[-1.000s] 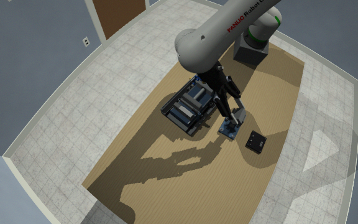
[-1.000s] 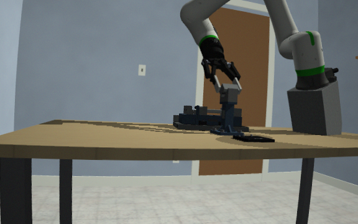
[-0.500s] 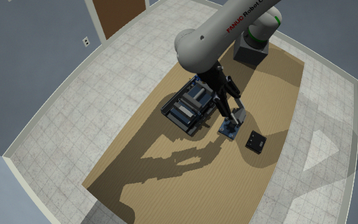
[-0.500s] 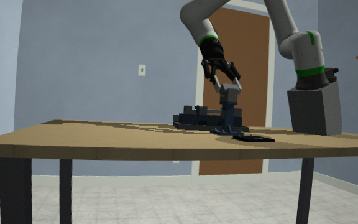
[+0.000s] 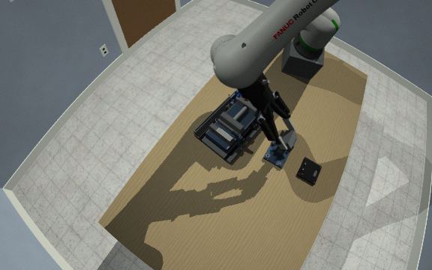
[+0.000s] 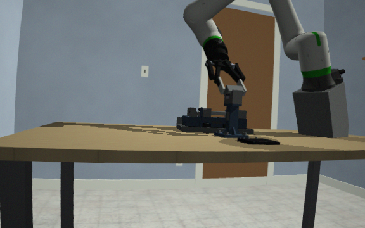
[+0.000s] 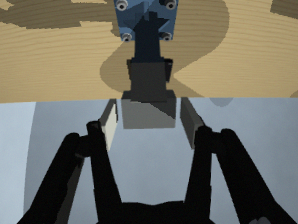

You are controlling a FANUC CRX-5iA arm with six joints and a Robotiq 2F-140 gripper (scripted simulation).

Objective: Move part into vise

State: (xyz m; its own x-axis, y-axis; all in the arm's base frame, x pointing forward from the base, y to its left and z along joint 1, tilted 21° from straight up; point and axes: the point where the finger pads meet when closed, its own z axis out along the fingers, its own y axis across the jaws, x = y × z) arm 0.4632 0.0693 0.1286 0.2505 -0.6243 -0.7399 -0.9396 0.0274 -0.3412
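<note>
Now: hand 2 cm to the right of the part and 2 cm above it. Round my hand: V-block post 2 cm to the left, 12 cm below; air cylinder rod 4 cm behind, 20 cm to the right, 10 cm below; work stop rod 6 cm ahead, 16 cm to the right, 8 cm below.
</note>
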